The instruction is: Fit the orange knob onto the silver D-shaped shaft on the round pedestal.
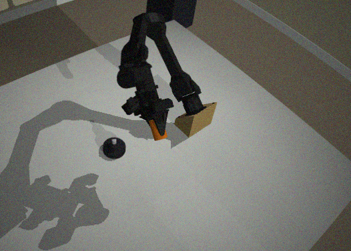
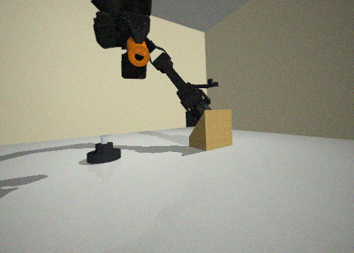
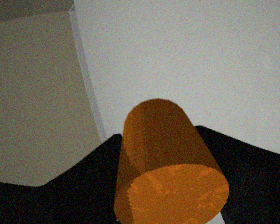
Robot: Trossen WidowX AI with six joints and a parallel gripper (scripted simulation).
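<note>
The orange knob lies 20 mm to the right of my gripper tip, 20 mm above it and 10 mm behind it. Also, from my gripper tip: round black pedestal (200 mm below, 180 mm to the right, 20 mm ahead).
</note>
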